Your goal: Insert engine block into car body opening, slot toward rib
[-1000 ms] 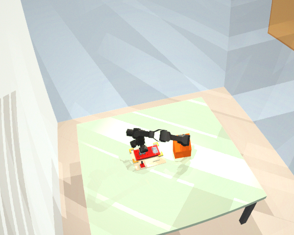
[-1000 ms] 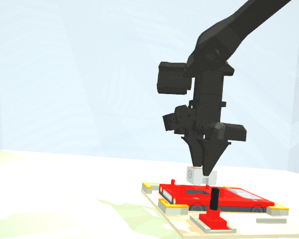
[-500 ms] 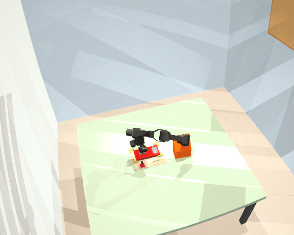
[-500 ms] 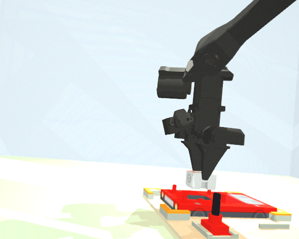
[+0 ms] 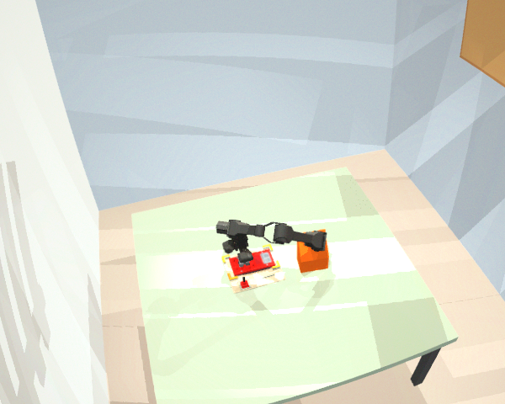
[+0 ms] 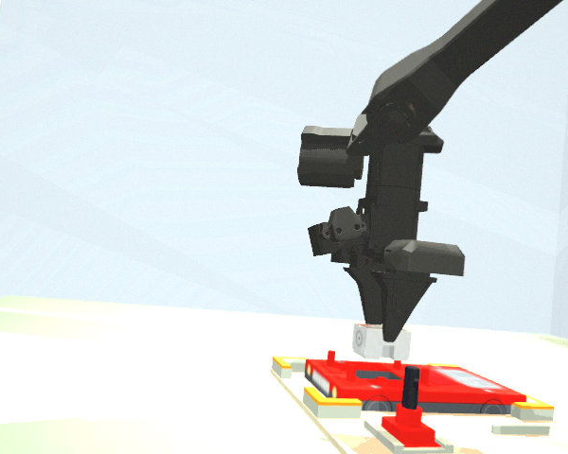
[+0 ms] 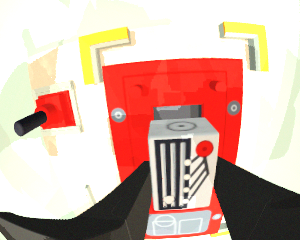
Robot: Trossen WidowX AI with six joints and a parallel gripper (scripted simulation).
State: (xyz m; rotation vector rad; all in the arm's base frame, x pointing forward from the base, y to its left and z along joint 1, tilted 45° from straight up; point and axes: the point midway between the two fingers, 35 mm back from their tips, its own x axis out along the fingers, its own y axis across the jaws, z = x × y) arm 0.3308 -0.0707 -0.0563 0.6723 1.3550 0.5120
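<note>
The engine block is 1 cm below my gripper tip.
</note>
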